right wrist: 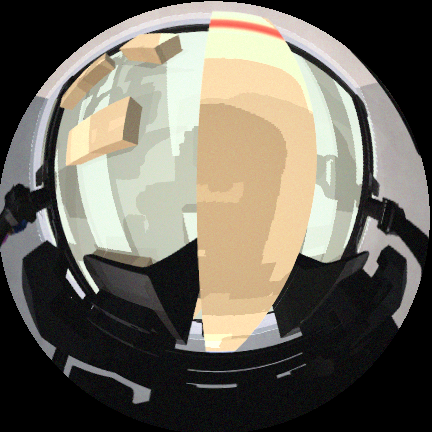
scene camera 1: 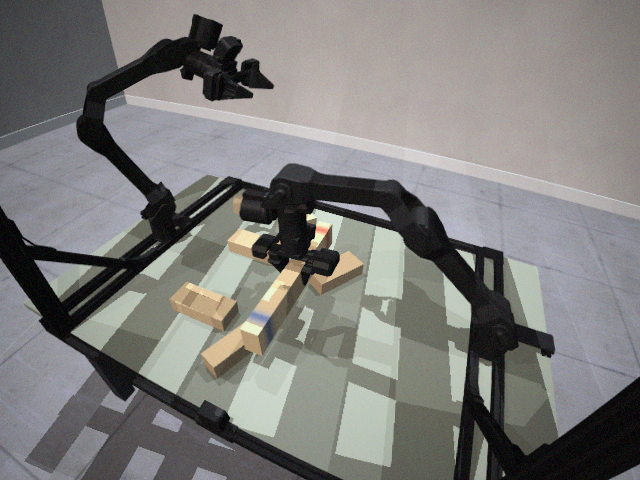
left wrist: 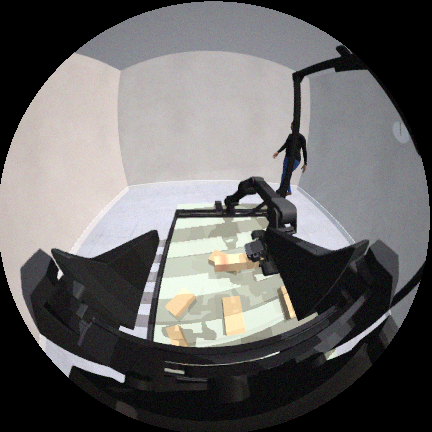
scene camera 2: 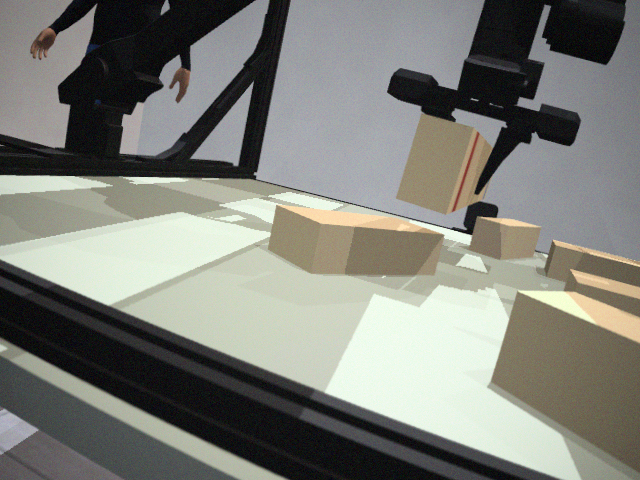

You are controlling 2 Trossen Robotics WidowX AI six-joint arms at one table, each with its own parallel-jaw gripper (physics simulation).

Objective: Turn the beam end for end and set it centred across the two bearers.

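Places are measured from the left arm's base along level axes (x ahead, y left, z up), in millimetres.
Where they show: left gripper, between the fingertips: [scene camera 1: 263, 91] [left wrist: 212, 234]; right gripper, between the fingertips: [right wrist: 231, 239] [scene camera 1: 297, 281] [left wrist: 258, 261]; left arm's base, origin of its link: [right wrist: 47, 196] [scene camera 1: 164, 234]; right arm's base, origin of its link: [right wrist: 366, 205] [scene camera 1: 487, 348] [left wrist: 229, 211] [scene camera 2: 90, 156].
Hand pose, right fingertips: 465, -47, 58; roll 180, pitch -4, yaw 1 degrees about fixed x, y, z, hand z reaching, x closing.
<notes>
Things, the pixels of their top centre, and the offset from my right fingertips, as dx, dy, dz. "pt": a spot on its surface instead.
- long wooden beam, centre of its top: [right wrist: 245, 308] [scene camera 2: 471, 137] [scene camera 1: 295, 266] [left wrist: 263, 253] -1, -8, +54
- blue end, a spot on its surface: [scene camera 1: 223, 353] pt -59, -214, -33
- block, a spot on its surface: [scene camera 2: 573, 356] pt -108, +319, -47
My right gripper [scene camera 1: 293, 269] [right wrist: 231, 239] is shut on the long wooden beam [scene camera 1: 281, 294] [scene camera 2: 434, 165] [left wrist: 235, 261] [right wrist: 245, 150] near its middle and holds it level above the table. In scene camera 1 the beam's blue-banded end points to the front and its red-banded end to the back; in the right wrist view the red band is at the top. The far finger is hidden in scene camera 2. My left gripper [scene camera 1: 262, 90] [left wrist: 212, 234] is open and empty, high above the table. Several plain wooden blocks lie below; I cannot tell which two are the bearers.
Blocks lie front left [scene camera 1: 204, 307], under the blue end [scene camera 1: 223, 353], right of the gripper [scene camera 1: 338, 273] [scene camera 2: 356, 240] and behind left [scene camera 1: 245, 242]. Another block [scene camera 2: 573, 356] is close at right. A black frame rail [scene camera 2: 155, 351] edges the table. A person [left wrist: 295, 150] stands beyond.
</notes>
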